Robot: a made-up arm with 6 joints. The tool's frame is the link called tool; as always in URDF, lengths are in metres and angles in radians.
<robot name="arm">
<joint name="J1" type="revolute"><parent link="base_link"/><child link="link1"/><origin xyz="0 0 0.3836" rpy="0 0 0"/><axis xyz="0 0 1"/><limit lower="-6.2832" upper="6.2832"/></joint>
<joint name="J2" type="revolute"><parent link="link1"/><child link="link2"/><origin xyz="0 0 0" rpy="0 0 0"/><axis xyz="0 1 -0.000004"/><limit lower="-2.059" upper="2.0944"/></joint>
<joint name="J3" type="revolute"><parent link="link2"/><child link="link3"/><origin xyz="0.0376 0 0.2" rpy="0 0 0"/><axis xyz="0 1 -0.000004"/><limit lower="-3.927" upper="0.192"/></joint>
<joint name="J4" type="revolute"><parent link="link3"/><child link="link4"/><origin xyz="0.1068 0 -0.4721" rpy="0 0 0"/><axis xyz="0 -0.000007 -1"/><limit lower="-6.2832" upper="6.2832"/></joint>
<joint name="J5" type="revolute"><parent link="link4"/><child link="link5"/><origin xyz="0 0 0" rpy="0 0 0"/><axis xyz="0 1 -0.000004"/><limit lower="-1.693" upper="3.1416"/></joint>
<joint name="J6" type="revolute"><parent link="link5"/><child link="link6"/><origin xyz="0.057 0 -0.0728" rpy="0 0 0"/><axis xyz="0 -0.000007 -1"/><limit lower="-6.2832" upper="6.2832"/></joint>
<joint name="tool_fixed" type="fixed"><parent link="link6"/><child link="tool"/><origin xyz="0 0 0" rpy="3.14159 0 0"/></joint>
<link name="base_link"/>
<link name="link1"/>
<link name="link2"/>
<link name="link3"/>
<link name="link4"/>
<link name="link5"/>
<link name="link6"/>
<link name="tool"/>
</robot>
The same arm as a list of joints. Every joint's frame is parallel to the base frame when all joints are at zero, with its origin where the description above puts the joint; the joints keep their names.
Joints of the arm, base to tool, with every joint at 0 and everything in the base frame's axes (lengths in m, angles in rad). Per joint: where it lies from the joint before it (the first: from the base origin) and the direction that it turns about. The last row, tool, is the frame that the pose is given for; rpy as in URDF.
J1: axis +z origin 0 0 0.3836
J2: axis +y origin 0 0 0
J3: axis +y origin 0.0376 0 0.2
J4: axis -z origin 0.1068 0 -0.4721
J5: axis +y origin 0 0 0
J6: axis -z origin 0.057 0 -0.0728
tool: origin 0 0 0 rpy 3.1416 0 0
Joint limits (rad, base to tool): -6.2832..6.2832 -2.059..2.0944 -3.927..0.192 -6.2832..6.2832 -1.693..3.1416 -6.2832..6.2832

